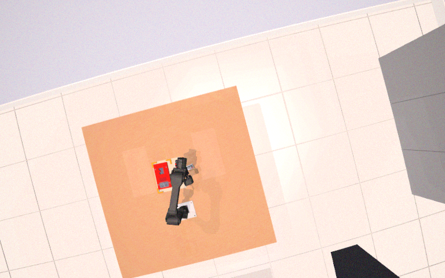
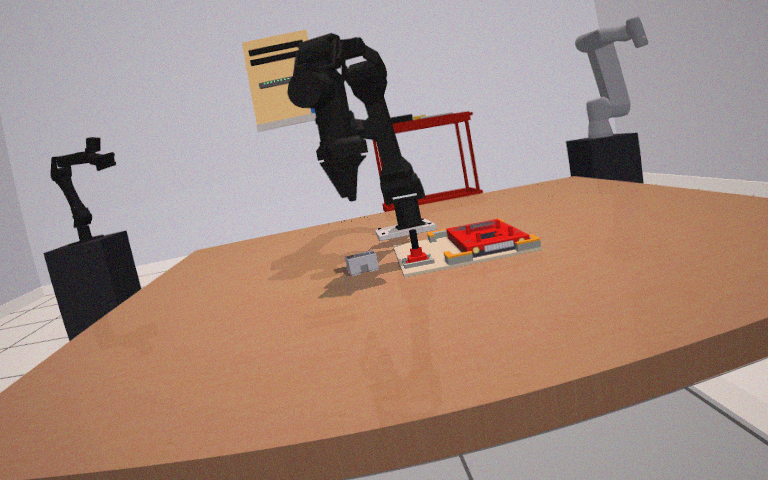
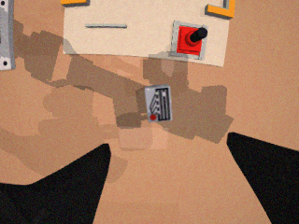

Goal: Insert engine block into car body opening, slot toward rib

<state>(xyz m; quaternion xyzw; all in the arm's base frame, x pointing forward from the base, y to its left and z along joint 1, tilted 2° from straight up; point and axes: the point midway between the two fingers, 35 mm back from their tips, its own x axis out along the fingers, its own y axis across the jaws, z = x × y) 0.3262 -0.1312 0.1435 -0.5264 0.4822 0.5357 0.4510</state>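
The engine block lies 120 mm below my gripper tip. The rest, counted from my gripper tip: base plate: 190 mm to the left, 120 mm below, 20 mm behind.
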